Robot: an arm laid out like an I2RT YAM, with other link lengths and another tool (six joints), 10 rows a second.
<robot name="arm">
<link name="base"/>
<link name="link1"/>
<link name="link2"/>
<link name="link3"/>
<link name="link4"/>
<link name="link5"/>
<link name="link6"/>
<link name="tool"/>
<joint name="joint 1" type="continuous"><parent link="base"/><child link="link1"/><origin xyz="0 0 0.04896"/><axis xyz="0 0 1"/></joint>
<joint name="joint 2" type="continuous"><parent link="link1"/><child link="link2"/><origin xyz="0.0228 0.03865 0.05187" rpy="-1.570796 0 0"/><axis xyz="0 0 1"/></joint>
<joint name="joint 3" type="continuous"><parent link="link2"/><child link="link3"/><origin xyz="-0.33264 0 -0.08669" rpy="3.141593 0 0"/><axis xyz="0 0 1"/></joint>
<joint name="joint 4" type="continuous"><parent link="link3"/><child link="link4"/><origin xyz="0.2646 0.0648 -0.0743"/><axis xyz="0 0 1"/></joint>
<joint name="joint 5" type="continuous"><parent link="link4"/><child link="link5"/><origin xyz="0.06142 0.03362 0.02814" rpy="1.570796 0 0"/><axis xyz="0 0 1"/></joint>
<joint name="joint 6" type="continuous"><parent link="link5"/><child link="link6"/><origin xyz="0.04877 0 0.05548" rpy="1.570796 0 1.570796"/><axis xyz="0 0 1"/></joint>
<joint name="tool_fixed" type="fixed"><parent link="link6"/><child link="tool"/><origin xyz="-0.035 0 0.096" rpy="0.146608 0 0.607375"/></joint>
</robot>
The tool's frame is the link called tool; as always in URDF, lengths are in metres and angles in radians. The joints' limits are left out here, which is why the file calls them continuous.
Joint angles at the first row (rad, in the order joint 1, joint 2, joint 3, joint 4, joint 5, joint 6):
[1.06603, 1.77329, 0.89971, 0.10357, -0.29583, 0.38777]
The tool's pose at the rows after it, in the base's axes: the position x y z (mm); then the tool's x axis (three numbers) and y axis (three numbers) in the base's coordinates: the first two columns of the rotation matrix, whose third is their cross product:
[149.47, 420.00, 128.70, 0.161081, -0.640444, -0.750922, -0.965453, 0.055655, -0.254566]
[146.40, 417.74, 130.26, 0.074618, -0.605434, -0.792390, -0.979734, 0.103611, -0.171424]
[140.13, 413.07, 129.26, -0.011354, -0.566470, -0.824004, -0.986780, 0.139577, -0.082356]
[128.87, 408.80, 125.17, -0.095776, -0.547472, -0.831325, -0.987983, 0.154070, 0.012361]
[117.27, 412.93, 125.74, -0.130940, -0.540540, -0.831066, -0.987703, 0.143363, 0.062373]
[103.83, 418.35, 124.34, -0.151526, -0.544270, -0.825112, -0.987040, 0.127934, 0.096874]
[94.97, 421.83, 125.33, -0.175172, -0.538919, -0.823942, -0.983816, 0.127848, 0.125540]
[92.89, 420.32, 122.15, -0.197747, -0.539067, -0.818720, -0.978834, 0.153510, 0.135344]
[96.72, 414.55, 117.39, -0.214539, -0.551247, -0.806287, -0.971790, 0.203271, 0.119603]
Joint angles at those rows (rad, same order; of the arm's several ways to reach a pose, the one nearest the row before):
[1.06221, 1.77061, 0.87414, 0.15507, -0.32483, 0.46559]
[1.05879, 1.76301, 0.82838, 0.23214, -0.36221, 0.56630]
[1.05992, 1.75575, 0.76809, 0.32522, -0.39960, 0.66929]
[1.07327, 1.75423, 0.71812, 0.38778, -0.43393, 0.76695]
[1.10075, 1.75840, 0.71203, 0.40683, -0.44919, 0.82075]
[1.13661, 1.76681, 0.71201, 0.41602, -0.45147, 0.86157]
[1.16292, 1.76758, 0.70668, 0.43509, -0.44652, 0.90466]
[1.17550, 1.76528, 0.68837, 0.45452, -0.42021, 0.93594]
[1.17856, 1.75193, 0.66931, 0.44498, -0.36718, 0.95006]

